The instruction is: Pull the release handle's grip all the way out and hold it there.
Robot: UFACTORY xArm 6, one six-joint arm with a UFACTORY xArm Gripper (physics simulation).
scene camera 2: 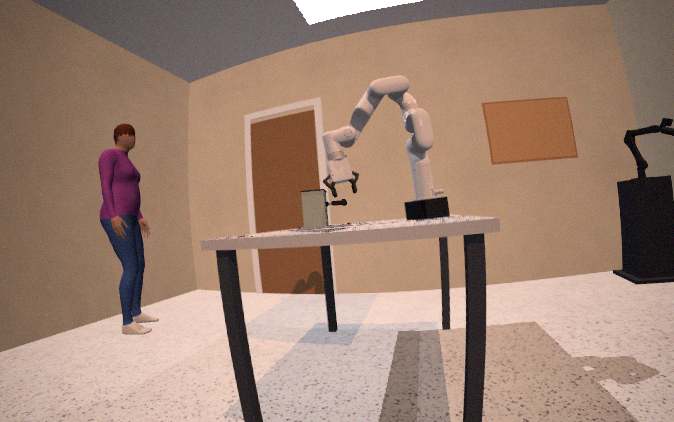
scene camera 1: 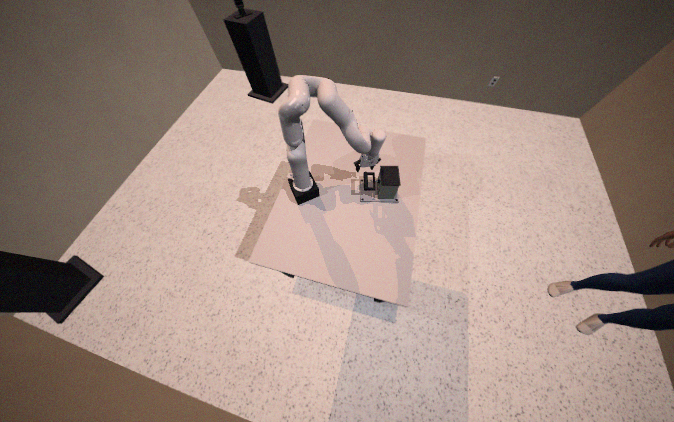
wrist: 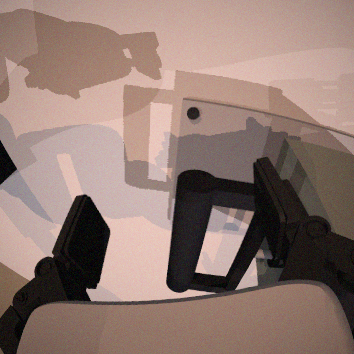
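Note:
The release handle (scene camera 1: 365, 182) (scene camera 2: 340, 202) (wrist: 189, 235) is a black rectangular loop with a thick round grip bar. It sticks out sideways from a grey-green box (scene camera 1: 388, 189) (scene camera 2: 314, 209) (wrist: 332, 180), and a short gap shows between grip and box. My gripper (scene camera 1: 365, 168) (scene camera 2: 345, 192) (wrist: 172, 198) is open and empty, pointing down with its fingertips a little above the handle. In the wrist view the grip bar lies between the two fingers in outline, nearer the right finger, which hides part of the loop's box side.
The box stands on a thin base plate (wrist: 225, 116) with dark bolts, on the pale table (scene camera 1: 320, 250) (scene camera 2: 400, 231). The arm's black base (scene camera 1: 306, 194) (scene camera 2: 427, 208) stands on the same table. A person (scene camera 2: 120, 185) stands away from the table.

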